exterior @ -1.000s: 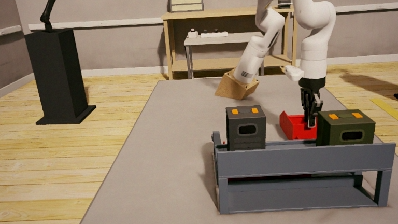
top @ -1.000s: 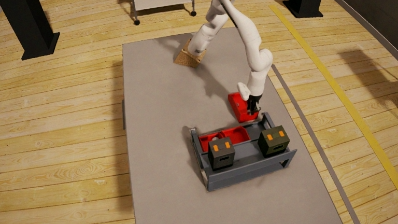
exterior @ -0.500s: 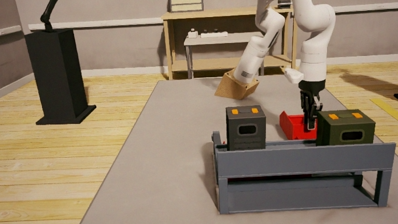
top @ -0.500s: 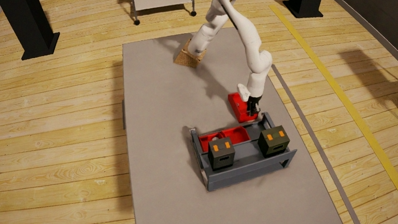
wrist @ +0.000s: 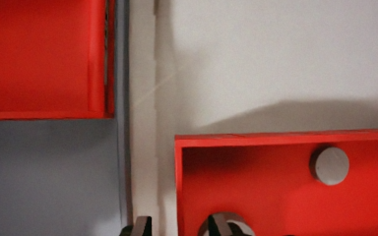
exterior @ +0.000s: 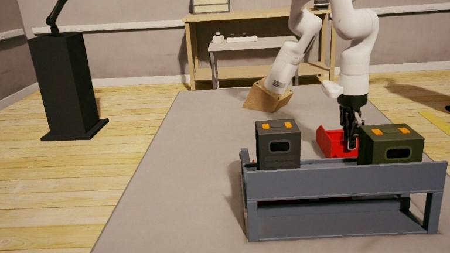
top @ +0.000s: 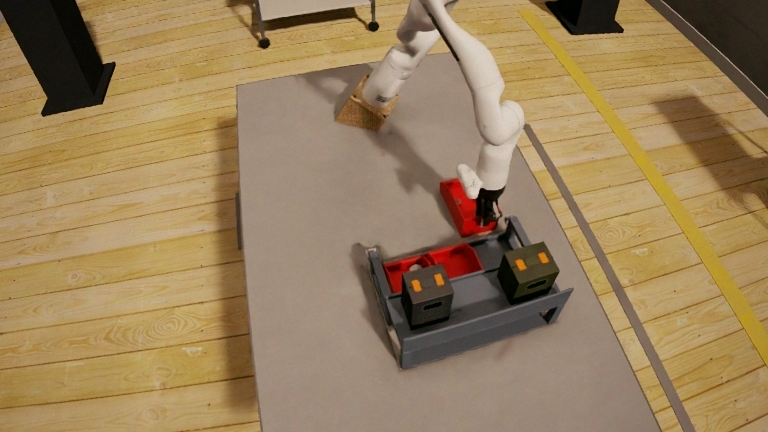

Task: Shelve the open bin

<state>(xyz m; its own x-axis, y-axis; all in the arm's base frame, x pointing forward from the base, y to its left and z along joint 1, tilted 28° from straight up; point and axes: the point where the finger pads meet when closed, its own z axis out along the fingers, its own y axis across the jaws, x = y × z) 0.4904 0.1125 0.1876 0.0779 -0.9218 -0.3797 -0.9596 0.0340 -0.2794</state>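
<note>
The grey round part lies 10 cm behind my hand, 7 cm below it and 3 cm to the right of it. Also, from my hand: dark grey box (24 cm ahead, 21 cm to the right, 9 cm above); green box (23 cm ahead, 8 cm above, 2 cm to the left); grey shelf (17 cm ahead, 10 cm to the right, 1 cm below).
</note>
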